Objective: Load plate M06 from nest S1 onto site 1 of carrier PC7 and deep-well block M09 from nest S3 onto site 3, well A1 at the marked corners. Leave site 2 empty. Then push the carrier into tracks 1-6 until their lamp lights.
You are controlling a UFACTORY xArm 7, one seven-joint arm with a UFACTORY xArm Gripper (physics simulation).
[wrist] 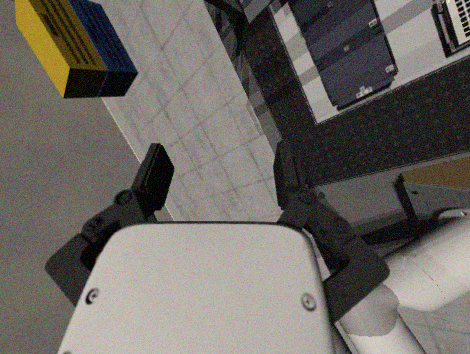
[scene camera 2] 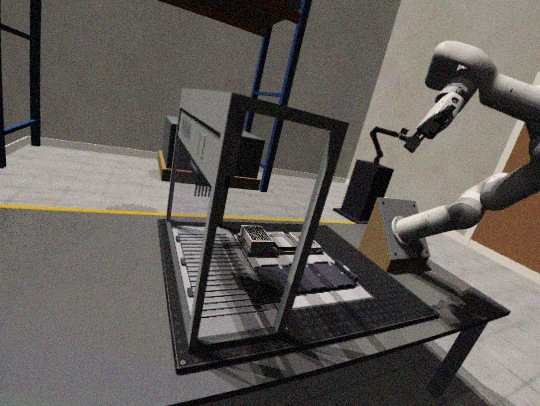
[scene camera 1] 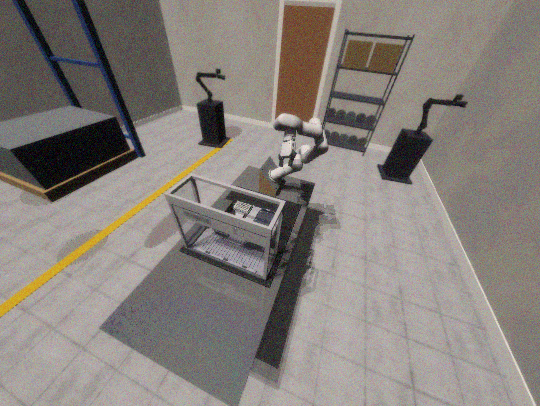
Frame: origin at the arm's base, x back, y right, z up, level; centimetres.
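Where they show: gripper, fingertip midpoint: [wrist: 221,154] [scene camera 2: 416,142] [scene camera 1: 285,166]; arm's base, link origin: [scene camera 2: 401,231] [scene camera 1: 272,176].
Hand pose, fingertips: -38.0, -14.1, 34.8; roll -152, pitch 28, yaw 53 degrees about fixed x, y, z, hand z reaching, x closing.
Each offset is from my fingertips to the top centre of the thing, as dx, dy, dz.
My gripper [scene camera 1: 286,161] [scene camera 2: 419,138] [wrist: 221,154] is open and empty, raised high above the table, away from the labware. The dark blue carrier @(-12.2, +11.6, -45.2) [scene camera 1: 264,216] [scene camera 2: 327,276] [wrist: 350,55] lies flat on a white panel beside the nests; no labware shows on its visible part. A tall, pale block with many wells [scene camera 2: 257,237] stands in the nest nearest the tracks. A lower pale plate @(+1.7, +31.2, -45.6) [scene camera 2: 314,245] [wrist: 462,17] sits in the nest nearest the arm's base, partly behind a frame post in scene camera 2 and cut off in the wrist view. The slotted tracks [scene camera 2: 220,280] lie inside the frame. Nest labels are unreadable.
A grey instrument frame [scene camera 1: 222,216] [scene camera 2: 212,240] stands over the tracks, with a row of thin tips [scene camera 2: 202,190] hanging inside. The arm's slanted base mount [scene camera 2: 400,220] stands at the table's end. Yellow and blue boxes [wrist: 60,45] show in the wrist view.
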